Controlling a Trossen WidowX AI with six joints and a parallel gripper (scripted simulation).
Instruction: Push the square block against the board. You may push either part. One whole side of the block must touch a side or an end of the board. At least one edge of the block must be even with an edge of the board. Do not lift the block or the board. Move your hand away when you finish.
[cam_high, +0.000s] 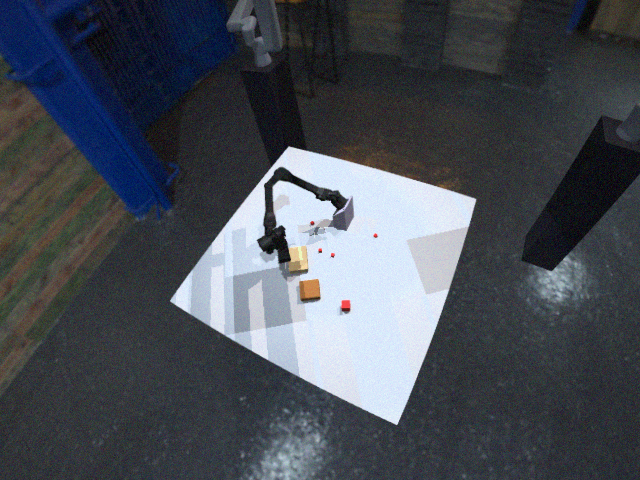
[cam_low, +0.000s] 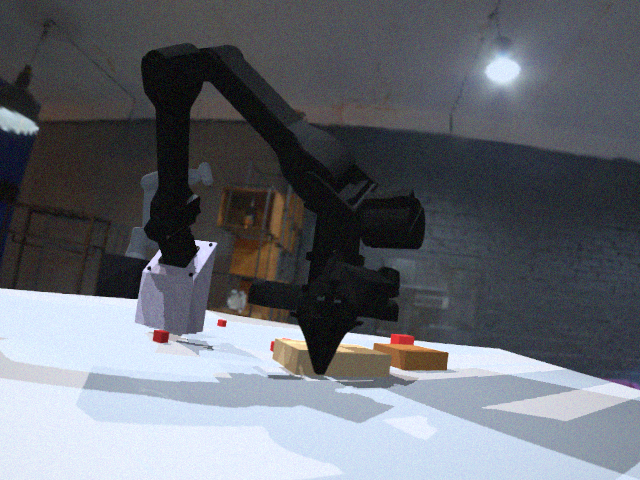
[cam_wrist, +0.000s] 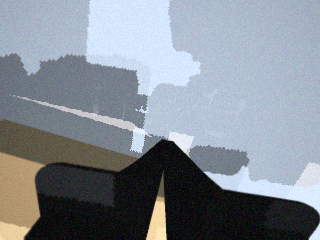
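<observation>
The tan board lies 80 mm to the left of my gripper tip and 10 mm above it. Also, from my gripper tip: orange square block: 220 mm to the left, 130 mm ahead, 10 mm above.
</observation>
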